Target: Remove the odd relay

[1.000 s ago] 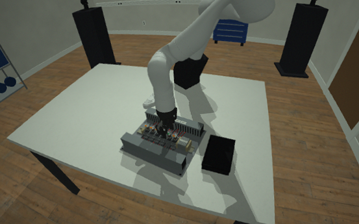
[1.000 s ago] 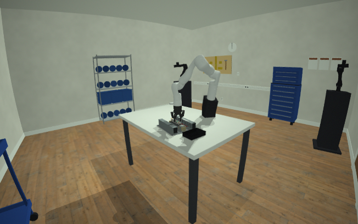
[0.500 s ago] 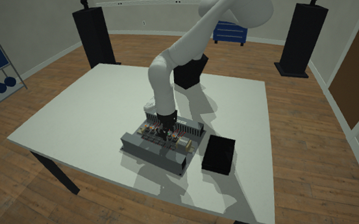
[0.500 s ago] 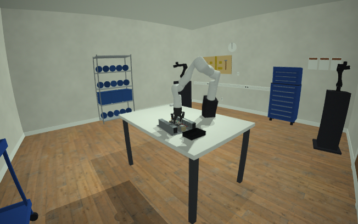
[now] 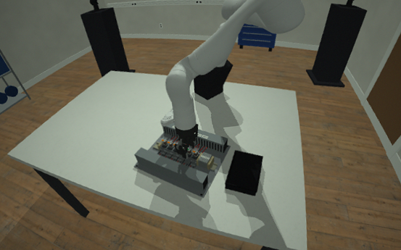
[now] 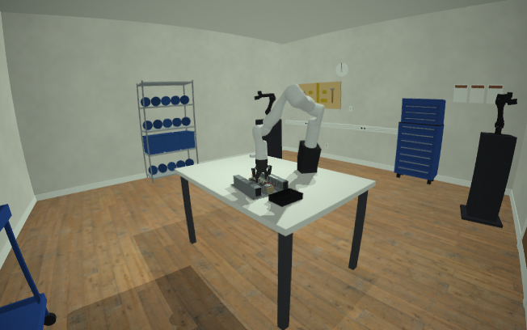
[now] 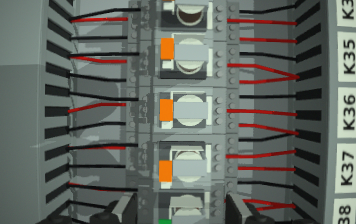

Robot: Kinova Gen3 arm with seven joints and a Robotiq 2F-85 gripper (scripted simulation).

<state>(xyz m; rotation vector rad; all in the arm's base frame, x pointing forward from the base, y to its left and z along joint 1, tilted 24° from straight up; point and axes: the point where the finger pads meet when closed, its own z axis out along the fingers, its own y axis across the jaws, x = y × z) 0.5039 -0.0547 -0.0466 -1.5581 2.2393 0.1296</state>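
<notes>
Right now my hand is 1 cm above the relay. Also, from my hand: grey relay panel (3 cm to the right, 2 cm below, 1 cm behind); black parts tray (22 cm to the left, 5 cm ahead, 4 cm below).
</notes>
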